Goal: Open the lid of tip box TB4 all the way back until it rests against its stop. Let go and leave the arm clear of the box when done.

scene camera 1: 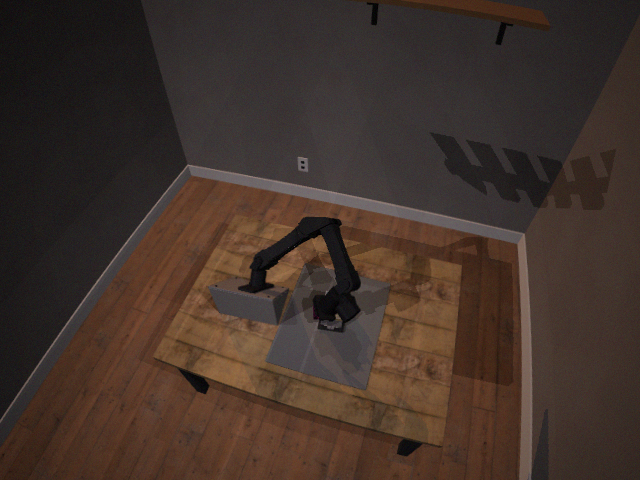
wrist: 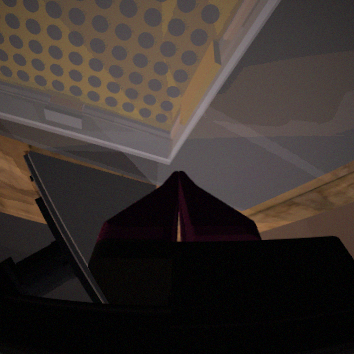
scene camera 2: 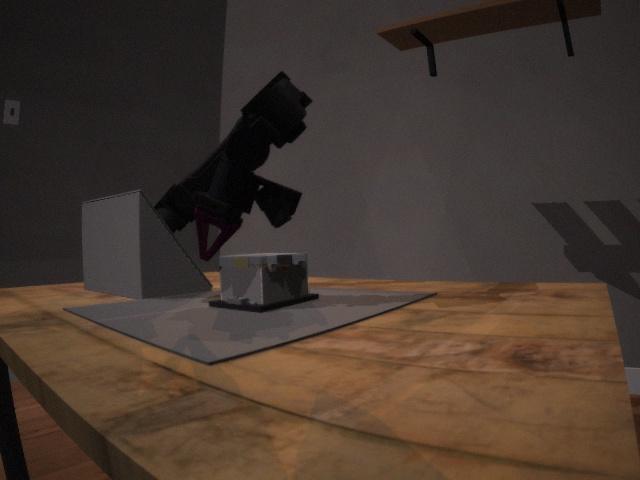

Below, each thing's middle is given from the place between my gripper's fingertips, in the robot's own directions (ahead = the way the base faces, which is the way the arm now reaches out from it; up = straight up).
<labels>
I see my gripper 50 mm short of the lid (wrist: pixel 136 83) and 80 mm to the right of it. Round my hand: grey mat (scene camera 2: pixel 185 325): 60 mm ahead, 50 mm to the left, 70 mm below; then tip box (scene camera 2: pixel 259 290): 50 mm ahead, 80 mm to the left, 30 mm below.
</labels>
